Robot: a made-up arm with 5 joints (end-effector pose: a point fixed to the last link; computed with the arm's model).
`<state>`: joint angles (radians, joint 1 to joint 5).
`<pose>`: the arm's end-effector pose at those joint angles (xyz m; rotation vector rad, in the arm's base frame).
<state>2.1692 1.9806 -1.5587 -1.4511 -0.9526</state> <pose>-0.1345 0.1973 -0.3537 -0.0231 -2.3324 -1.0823</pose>
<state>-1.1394 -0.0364 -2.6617 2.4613 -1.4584</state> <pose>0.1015 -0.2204 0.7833 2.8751 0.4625 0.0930</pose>
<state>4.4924 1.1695 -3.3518 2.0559 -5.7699</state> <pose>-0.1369 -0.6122 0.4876 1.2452 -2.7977 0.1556</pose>
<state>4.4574 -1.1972 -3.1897 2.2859 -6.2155</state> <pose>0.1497 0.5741 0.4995 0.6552 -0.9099 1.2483</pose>
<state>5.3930 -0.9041 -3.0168 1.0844 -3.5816</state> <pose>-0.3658 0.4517 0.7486 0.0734 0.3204 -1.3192</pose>
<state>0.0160 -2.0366 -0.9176 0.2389 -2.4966</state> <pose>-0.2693 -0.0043 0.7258 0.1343 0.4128 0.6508</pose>
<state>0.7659 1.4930 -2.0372 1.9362 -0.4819</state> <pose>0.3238 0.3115 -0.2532 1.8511 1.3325 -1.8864</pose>
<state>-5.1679 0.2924 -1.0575 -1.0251 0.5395</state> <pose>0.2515 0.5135 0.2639 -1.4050 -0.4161 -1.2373</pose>
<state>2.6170 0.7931 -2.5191 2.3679 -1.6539</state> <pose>-0.5315 0.3076 0.3570 -1.4621 2.3081 -0.8050</pose>
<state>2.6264 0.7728 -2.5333 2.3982 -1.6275</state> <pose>-0.5274 0.2986 0.3752 -1.4401 2.3168 -0.7905</pose>
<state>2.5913 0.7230 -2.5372 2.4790 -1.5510</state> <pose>-0.4988 0.3060 0.4064 -1.2940 2.3667 -0.8080</pose>
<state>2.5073 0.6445 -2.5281 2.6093 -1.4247</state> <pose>-0.4430 0.3259 0.4479 -1.0155 2.4343 -0.8582</pose>
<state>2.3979 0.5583 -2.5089 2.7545 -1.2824</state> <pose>-0.3745 0.3445 0.4886 -0.6820 2.4704 -0.9243</pose>
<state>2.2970 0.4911 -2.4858 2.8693 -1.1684</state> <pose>-0.3159 0.3557 0.5165 -0.4025 2.4642 -0.9863</pose>
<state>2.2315 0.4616 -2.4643 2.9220 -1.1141</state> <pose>-0.2836 0.3649 0.5250 -0.2504 2.4462 -1.0321</pose>
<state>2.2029 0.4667 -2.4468 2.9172 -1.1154</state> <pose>-0.2758 0.3767 0.5168 -0.2162 2.4405 -1.0612</pose>
